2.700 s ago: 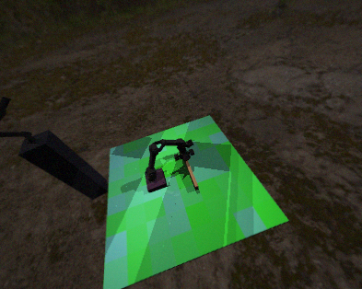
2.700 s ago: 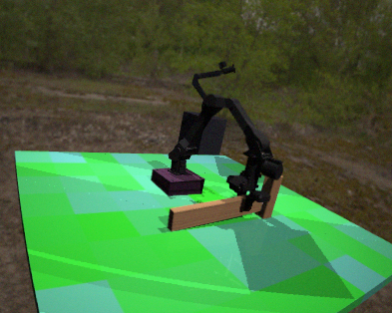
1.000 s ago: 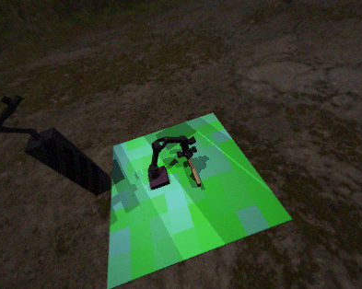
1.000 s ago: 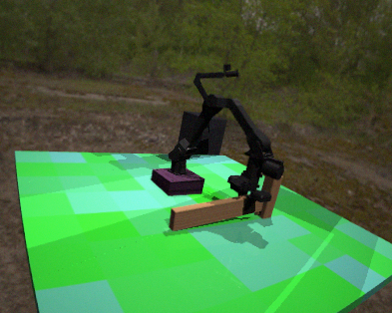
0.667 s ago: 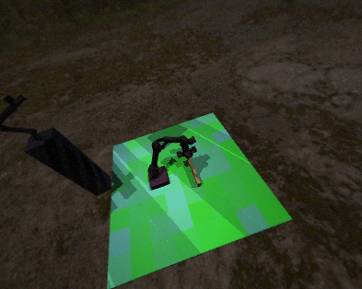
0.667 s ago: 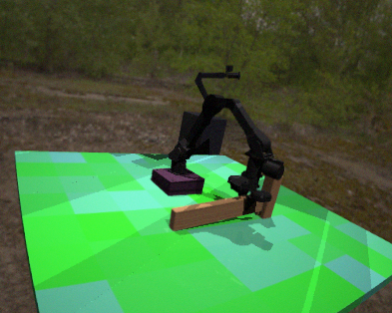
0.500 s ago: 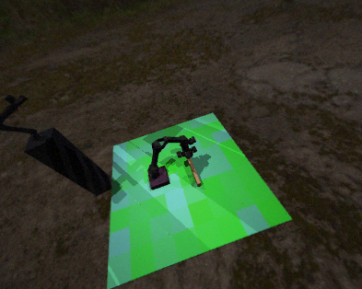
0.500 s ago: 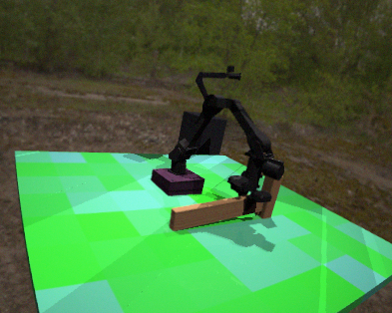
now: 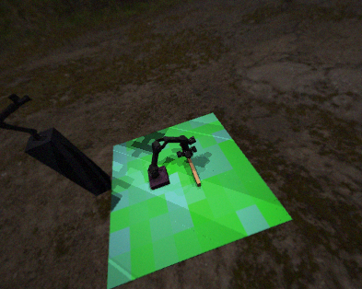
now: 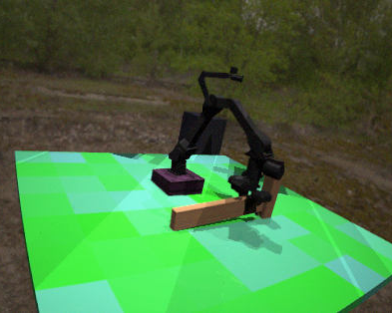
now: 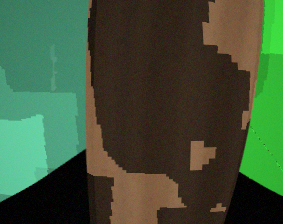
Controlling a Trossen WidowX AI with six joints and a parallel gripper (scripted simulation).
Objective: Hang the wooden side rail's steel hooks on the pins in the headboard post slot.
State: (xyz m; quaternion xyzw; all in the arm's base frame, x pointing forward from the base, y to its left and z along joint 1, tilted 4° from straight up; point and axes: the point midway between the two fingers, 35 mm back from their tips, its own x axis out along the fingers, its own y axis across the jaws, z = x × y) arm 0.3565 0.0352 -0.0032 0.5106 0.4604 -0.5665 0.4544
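Right now the wooden headboard post is 120 mm to the left of my gripper tip, 40 mm above it and 20 mm ahead of it.
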